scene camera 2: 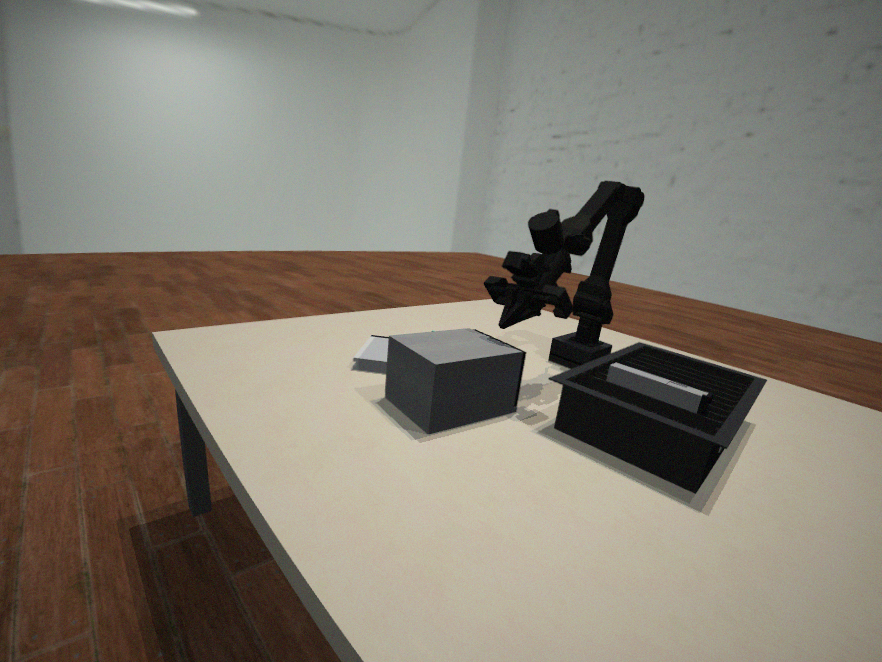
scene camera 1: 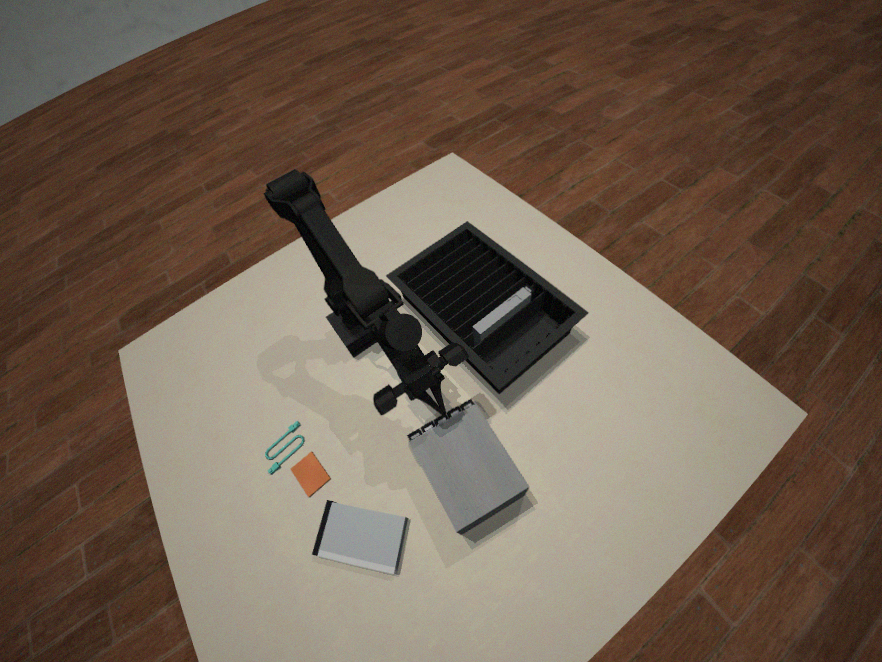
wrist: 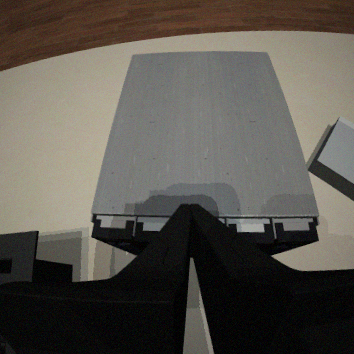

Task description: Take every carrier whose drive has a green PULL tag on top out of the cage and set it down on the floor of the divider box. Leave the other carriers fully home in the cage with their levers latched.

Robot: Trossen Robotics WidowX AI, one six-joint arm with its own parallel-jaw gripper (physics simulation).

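Frame: origin at the arm's base, x left, y back, z up, level; centimetres.
Seen in the pictures: gripper, between the fingertips: [scene camera 2: 500, 327] [scene camera 1: 444, 413] [wrist: 188, 211]; arm's base, origin of its link: [scene camera 2: 586, 341].
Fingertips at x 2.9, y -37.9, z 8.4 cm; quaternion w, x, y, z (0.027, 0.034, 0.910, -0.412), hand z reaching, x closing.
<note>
Offsets run from my fingertips to a thing's top centre. "spot": to the spot under its first point.
The grey cage {dz -2.5, dx -1.7, dy -8.7 cm} [scene camera 1: 473, 470] [scene camera 2: 455, 377] [wrist: 200, 125] stands on the table. Several carriers show pale drive tops and black fronts along its front edge, such as the rightmost carrier {dz -2.8, dx -7.4, dy -6.8 cm} [wrist: 294, 226] in the wrist view. My gripper [scene camera 1: 443, 414] [scene camera 2: 503, 325] [wrist: 188, 211] is shut and empty, with its tips above the cage's front top edge. It hides the middle carriers in the wrist view. No green tag can be made out. The black divider box {dz -5.2, dx +24.7, dy +21.1 cm} [scene camera 1: 527, 269] [scene camera 2: 619, 440] holds one silver-topped carrier {dz -3.2, dx +25.3, dy +13.2 cm} [scene camera 1: 502, 314] [scene camera 2: 655, 388], narrow side up, beside the wide compartment.
A loose silver slab {dz -11.7, dx -26.7, dy -6.5 cm} [scene camera 1: 363, 535] [scene camera 2: 371, 351] [wrist: 338, 155] with a dark end lies beside the cage. An orange square {spot: dz -13.9, dx -30.4, dy +11.1 cm} [scene camera 1: 310, 473] and a teal cable {dz -13.5, dx -33.3, dy +20.3 cm} [scene camera 1: 285, 448] lie near it. The divider box stands close to the cage's front on the other side.
</note>
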